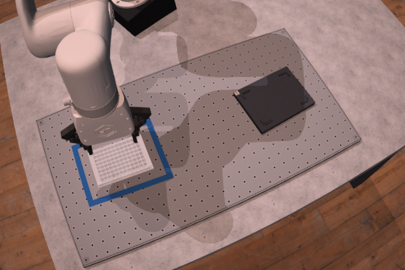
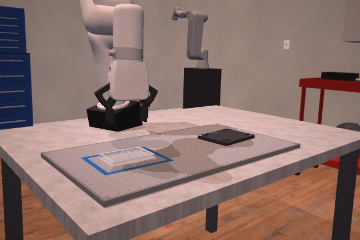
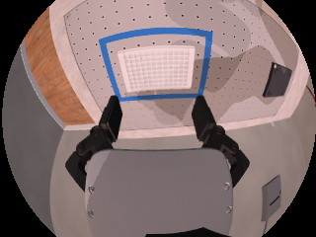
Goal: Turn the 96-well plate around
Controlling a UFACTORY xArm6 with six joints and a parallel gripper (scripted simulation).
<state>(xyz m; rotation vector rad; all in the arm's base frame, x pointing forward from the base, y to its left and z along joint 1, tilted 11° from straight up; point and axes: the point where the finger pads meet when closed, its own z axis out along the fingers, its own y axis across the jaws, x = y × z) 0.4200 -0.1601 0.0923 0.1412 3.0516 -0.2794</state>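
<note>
Right now the 96-well plate is 10 cm below my hand. Also, from my hand: plate nest N1: 1 cm behind, 39 cm to the left, 10 cm below; then small A1 mark: 5 cm behind, 31 cm to the left, 10 cm below.
</note>
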